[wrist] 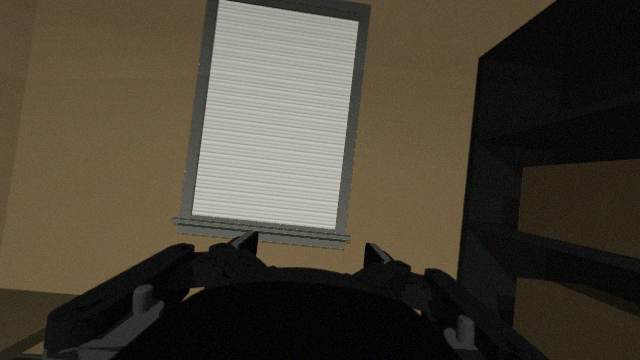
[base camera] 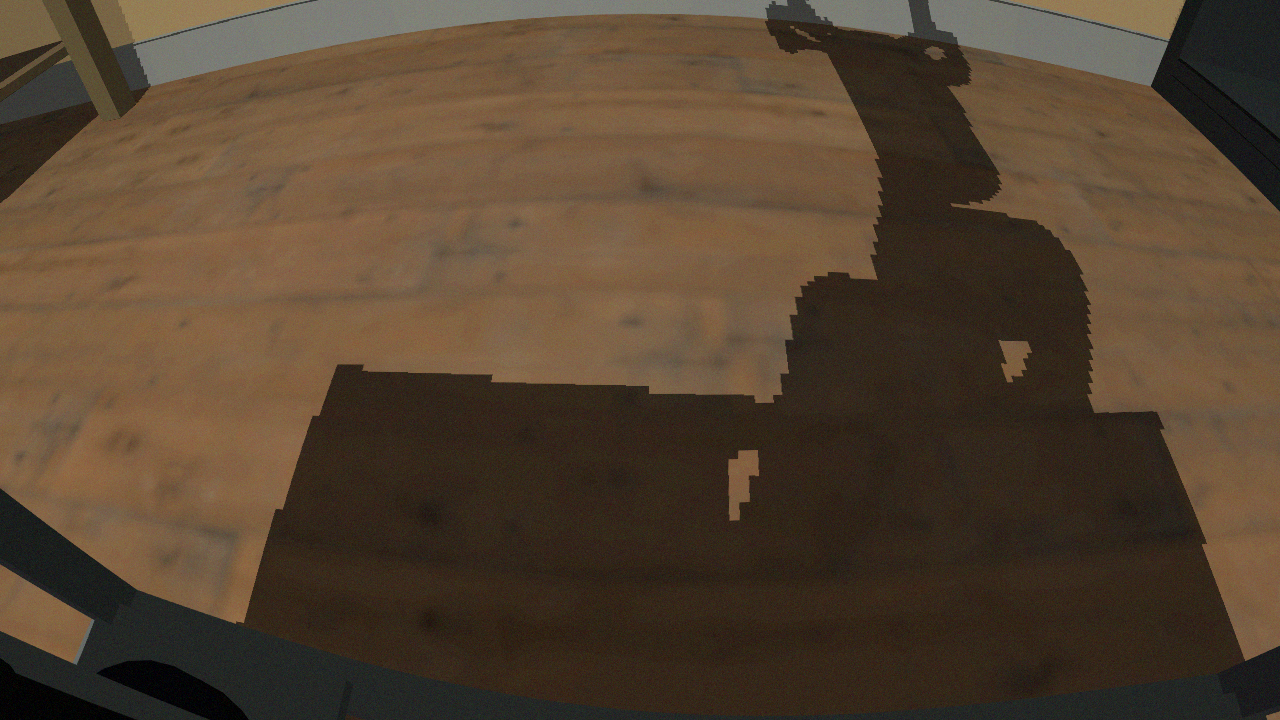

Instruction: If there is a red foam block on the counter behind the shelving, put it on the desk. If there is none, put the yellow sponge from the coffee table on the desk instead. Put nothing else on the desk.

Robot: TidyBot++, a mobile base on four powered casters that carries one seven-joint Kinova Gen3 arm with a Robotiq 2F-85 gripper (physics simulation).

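Places are measured from the arm's base along level axes (x ahead, y left, z up), in metres.
Pixels of known places: gripper, between the fingertips: point(wrist: 311, 249).
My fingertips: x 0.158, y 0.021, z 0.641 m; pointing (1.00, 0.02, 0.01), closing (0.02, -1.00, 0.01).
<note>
Behind a point stands the place of what it marks.
My gripper point(wrist: 311, 249) @[x 0.158, y 0.021, z 0.641 m] is open, its two fingers wide apart with the wall and window sill showing between them. It points level towards the wall with the window. Dark shelving point(base camera: 1190, 98) @[x 0.994, y -0.792, z -0.364 m] point(wrist: 492, 190) @[x 1.066, y -0.909, z 0.767 m] stands at the right edge of both views; part of it shows. No red foam block, yellow sponge, counter or coffee table can be made out in either view. Whether the wooden leg at the far left belongs to the desk, I cannot tell.
A wooden furniture leg point(base camera: 96, 62) @[x 0.876, y 0.976, z -0.290 m] stands at the upper left of the base view. A window with a white blind point(wrist: 277, 115) @[x 1.042, y 0.297, z 1.037 m] is in the tan wall point(wrist: 100, 150) @[x 0.997, y 1.172, z 0.737 m] ahead. The robot's shadow lies across the wooden floor point(base camera: 537, 223) @[x 0.530, y 0.128, z -0.397 m].
</note>
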